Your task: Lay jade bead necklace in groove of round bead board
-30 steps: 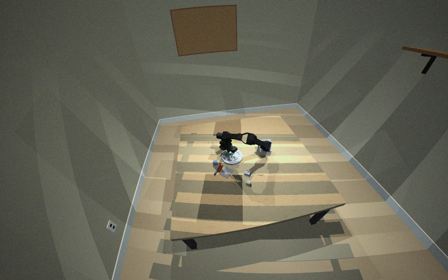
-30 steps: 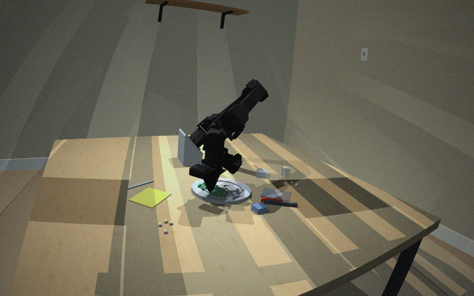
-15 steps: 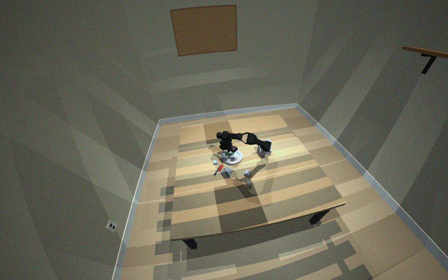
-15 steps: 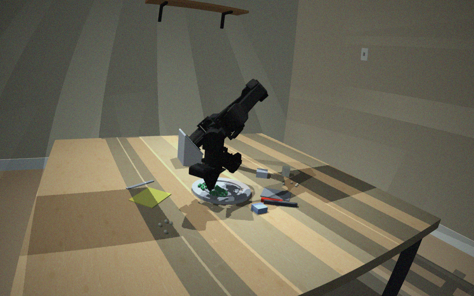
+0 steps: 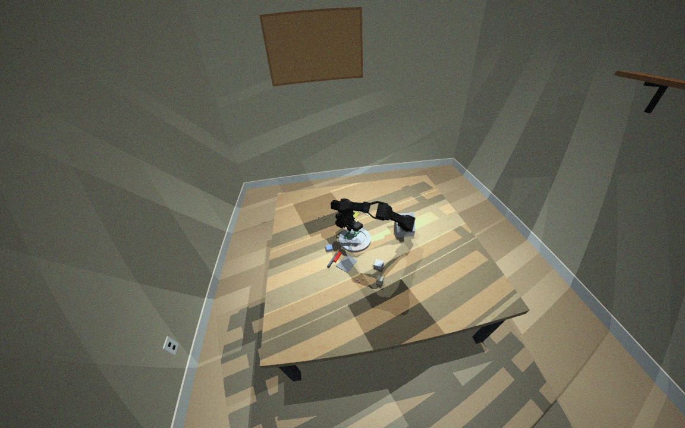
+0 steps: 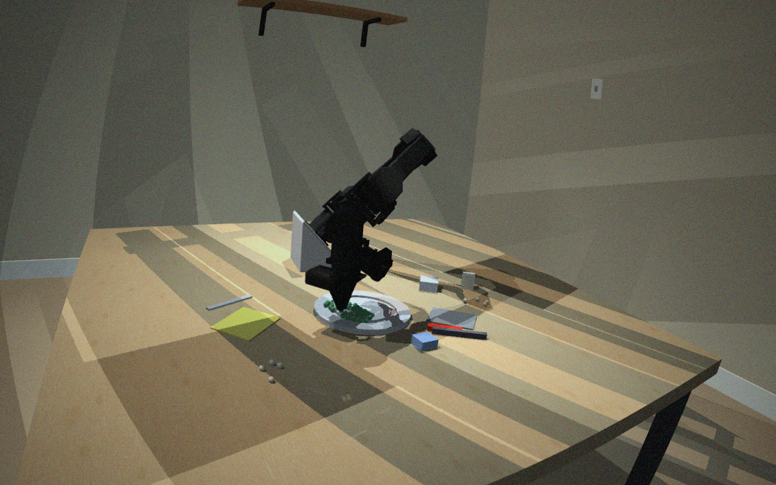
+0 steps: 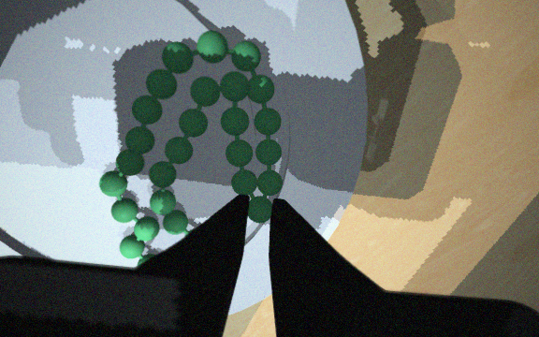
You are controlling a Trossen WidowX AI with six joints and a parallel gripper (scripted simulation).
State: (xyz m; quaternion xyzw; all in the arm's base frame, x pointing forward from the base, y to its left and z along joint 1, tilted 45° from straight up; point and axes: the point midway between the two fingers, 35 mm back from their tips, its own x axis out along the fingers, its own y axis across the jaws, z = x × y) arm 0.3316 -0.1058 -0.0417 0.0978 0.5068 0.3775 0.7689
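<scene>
My gripper tip is 2 cm past the round grey bead board, 6 cm to the right of it and 2 cm above it. Also, from my gripper tip: yellow sheet (5 cm behind, 19 cm to the right, 2 cm below); then blue block (15 cm ahead, 9 cm to the left, 2 cm below); then red and black pen (13 cm ahead, 18 cm to the left, 2 cm below).
</scene>
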